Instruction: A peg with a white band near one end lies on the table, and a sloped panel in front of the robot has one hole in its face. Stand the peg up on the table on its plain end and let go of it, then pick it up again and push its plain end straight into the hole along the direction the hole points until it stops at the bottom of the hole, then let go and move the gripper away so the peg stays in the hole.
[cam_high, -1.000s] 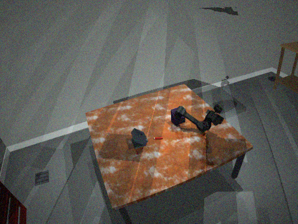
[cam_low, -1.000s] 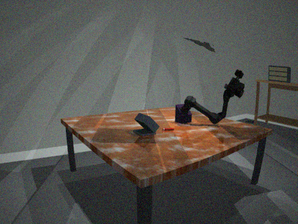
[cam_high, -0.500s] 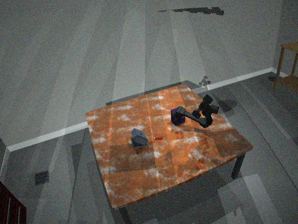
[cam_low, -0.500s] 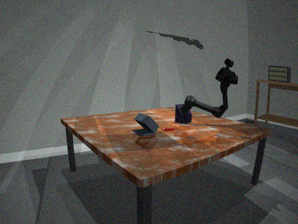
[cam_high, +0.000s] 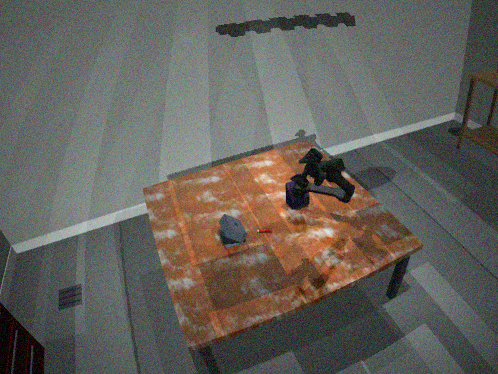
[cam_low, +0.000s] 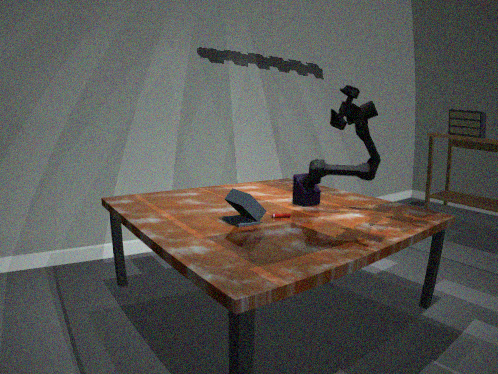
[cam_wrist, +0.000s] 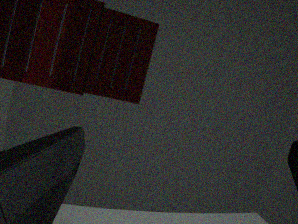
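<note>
Now: gripper tip 49 cm above the peg, 24 cm to the left of it and 5 cm short of it. The rest, counted from my gripper tip: sloped panel 43 cm below, 29 cm to the right, 19 cm ahead.
</note>
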